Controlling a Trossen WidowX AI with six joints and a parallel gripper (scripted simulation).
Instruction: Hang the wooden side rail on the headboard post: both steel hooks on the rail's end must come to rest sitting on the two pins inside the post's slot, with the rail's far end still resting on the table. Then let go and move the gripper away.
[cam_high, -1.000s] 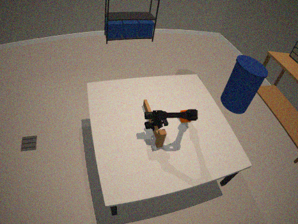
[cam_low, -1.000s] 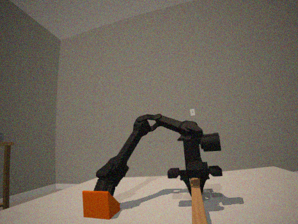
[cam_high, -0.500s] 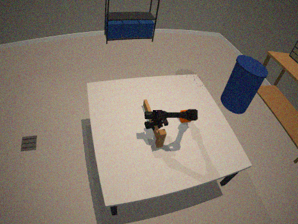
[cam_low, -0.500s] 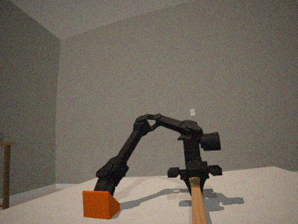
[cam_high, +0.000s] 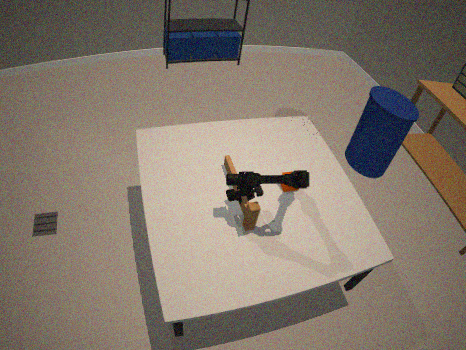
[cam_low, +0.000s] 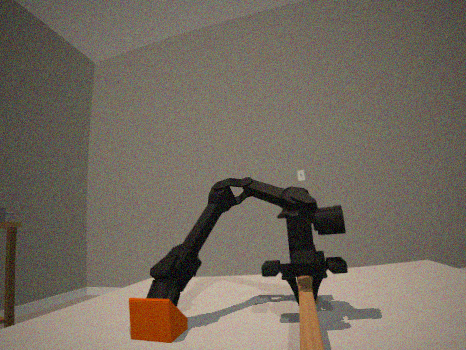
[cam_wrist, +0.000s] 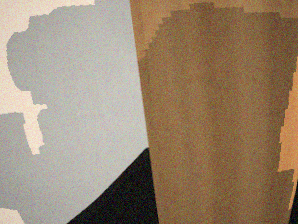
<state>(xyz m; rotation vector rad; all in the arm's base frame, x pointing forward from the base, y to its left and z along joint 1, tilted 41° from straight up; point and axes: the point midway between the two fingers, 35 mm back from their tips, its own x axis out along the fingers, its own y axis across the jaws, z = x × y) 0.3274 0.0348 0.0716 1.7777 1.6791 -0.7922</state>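
Now: the headboard post 13 cm to the left of my gripper tip, 5 cm above it and 1 cm ahead of it.
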